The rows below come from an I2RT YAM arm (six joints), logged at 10 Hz.
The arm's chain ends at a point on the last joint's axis. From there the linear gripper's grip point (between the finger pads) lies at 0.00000 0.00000 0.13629 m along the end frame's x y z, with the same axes.
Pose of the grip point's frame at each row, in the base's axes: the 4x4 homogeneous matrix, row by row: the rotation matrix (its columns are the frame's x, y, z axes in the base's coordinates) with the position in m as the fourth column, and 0 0 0 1 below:
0.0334, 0.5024, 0.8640, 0.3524; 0.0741, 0.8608, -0.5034, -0.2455; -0.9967, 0.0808, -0.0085, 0.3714; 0, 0, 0, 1
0.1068, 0.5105, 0.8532, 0.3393; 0.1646, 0.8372, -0.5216, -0.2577; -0.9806, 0.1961, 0.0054, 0.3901; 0, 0, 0, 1
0.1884, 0.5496, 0.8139, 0.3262; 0.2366, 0.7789, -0.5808, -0.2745; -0.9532, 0.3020, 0.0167, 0.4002; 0, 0, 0, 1
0.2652, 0.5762, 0.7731, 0.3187; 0.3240, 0.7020, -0.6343, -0.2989; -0.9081, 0.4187, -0.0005, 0.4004; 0, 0, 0, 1
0.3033, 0.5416, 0.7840, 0.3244; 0.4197, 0.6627, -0.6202, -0.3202; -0.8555, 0.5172, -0.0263, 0.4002; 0, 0, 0, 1
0.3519, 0.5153, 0.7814, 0.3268; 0.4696, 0.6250, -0.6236, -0.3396; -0.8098, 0.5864, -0.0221, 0.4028; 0, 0, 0, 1
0.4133, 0.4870, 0.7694, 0.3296; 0.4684, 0.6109, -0.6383, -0.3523; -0.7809, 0.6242, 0.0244, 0.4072; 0, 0, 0, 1
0.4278, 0.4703, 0.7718, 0.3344; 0.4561, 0.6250, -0.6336, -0.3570; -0.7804, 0.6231, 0.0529, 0.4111; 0, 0, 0, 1
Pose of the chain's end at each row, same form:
0.0334, 0.5024, 0.8640, 0.2346; 0.0741, 0.8608, -0.5034, -0.1769; -0.9967, 0.0808, -0.0085, 0.3726; 0, 0, 0, 1
0.1068, 0.5105, 0.8532, 0.2230; 0.1646, 0.8372, -0.5216, -0.1866; -0.9806, 0.1961, 0.0054, 0.3894; 0, 0, 0, 1
0.1884, 0.5496, 0.8139, 0.2153; 0.2366, 0.7789, -0.5808, -0.1953; -0.9532, 0.3020, 0.0167, 0.3979; 0, 0, 0, 1
0.2652, 0.5762, 0.7731, 0.2133; 0.3240, 0.7020, -0.6343, -0.2125; -0.9081, 0.4187, -0.0005, 0.4005; 0, 0, 0, 1
0.3033, 0.5416, 0.7840, 0.2175; 0.4197, 0.6627, -0.6202, -0.2357; -0.8555, 0.5172, -0.0263, 0.4038; 0, 0, 0, 1
0.3519, 0.5153, 0.7814, 0.2203; 0.4696, 0.6250, -0.6236, -0.2546; -0.8098, 0.5864, -0.0221, 0.4058; 0, 0, 0, 1
0.4133, 0.4870, 0.7694, 0.2247; 0.4684, 0.6109, -0.6383, -0.2653; -0.7809, 0.6242, 0.0244, 0.4039; 0, 0, 0, 1
0.4278, 0.4703, 0.7718, 0.2292; 0.4561, 0.6250, -0.6336, -0.2706; -0.7804, 0.6231, 0.0529, 0.4039; 0, 0, 0, 1

